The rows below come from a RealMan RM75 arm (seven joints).
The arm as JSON. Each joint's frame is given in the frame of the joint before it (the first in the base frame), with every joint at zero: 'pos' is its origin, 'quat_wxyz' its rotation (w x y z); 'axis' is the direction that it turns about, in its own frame. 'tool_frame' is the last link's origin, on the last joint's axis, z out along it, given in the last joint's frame.
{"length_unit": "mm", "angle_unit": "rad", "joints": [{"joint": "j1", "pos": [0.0, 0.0, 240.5], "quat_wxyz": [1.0, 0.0, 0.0, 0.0], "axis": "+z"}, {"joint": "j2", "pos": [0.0, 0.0, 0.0], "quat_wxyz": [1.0, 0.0, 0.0, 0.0], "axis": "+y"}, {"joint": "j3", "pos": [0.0, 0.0, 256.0], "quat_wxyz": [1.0, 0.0, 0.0, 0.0], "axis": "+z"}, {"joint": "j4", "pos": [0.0, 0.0, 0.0], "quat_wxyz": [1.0, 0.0, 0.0, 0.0], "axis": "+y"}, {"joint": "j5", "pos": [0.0, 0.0, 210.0], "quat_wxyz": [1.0, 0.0, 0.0, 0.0], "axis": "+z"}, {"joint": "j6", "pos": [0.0, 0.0, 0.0], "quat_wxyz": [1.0, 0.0, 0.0, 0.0], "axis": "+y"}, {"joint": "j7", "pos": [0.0, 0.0, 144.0], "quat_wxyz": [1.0, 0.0, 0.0, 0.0], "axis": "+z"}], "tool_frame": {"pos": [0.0, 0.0, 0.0], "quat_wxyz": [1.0, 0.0, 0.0, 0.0]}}
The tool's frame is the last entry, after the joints.
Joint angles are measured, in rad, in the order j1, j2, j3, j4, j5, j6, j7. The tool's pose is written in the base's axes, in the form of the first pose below.
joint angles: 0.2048, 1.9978, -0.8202, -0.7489, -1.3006, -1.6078, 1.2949
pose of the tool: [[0.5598, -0.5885, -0.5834, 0.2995], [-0.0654, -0.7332, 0.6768, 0.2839], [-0.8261, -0.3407, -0.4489, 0.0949], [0, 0, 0, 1]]
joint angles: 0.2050, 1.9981, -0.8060, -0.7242, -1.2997, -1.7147, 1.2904
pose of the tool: [[0.5273, -0.5450, -0.6518, 0.2930], [-0.0528, -0.7867, 0.6151, 0.2716], [-0.8480, -0.2899, -0.4436, 0.0930], [0, 0, 0, 1]]
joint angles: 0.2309, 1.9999, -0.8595, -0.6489, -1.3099, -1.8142, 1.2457
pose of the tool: [[0.5044, -0.4662, -0.7268, 0.2816], [-0.0772, -0.8627, 0.4998, 0.2615], [-0.8600, -0.1960, -0.4711, 0.0719], [0, 0, 0, 1]]
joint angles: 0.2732, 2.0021, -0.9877, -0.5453, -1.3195, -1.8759, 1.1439
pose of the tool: [[0.5151, -0.3550, -0.7801, 0.2683], [-0.1103, -0.9301, 0.3504, 0.2515], [-0.8500, -0.0944, -0.5183, 0.0383], [0, 0, 0, 1]]
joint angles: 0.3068, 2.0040, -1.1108, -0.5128, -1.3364, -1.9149, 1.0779
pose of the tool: [[0.5526, -0.2316, -0.8006, 0.2550], [-0.1234, -0.9728, 0.1963, 0.2424], [-0.8242, -0.0097, -0.5662, 0.0162], [0, 0, 0, 1]]
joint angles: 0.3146, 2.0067, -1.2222, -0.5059, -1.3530, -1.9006, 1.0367
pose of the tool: [[0.6040, -0.1674, -0.7792, 0.2512], [-0.1439, -0.9845, 0.0999, 0.2332], [-0.7838, 0.0518, -0.6188, -0.0027], [0, 0, 0, 1]]
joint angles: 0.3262, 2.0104, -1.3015, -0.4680, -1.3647, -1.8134, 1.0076
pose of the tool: [[0.6620, -0.1911, -0.7247, 0.2566], [-0.1821, -0.9790, 0.0918, 0.2317], [-0.7271, 0.0712, -0.6829, -0.0237], [0, 0, 0, 1]]
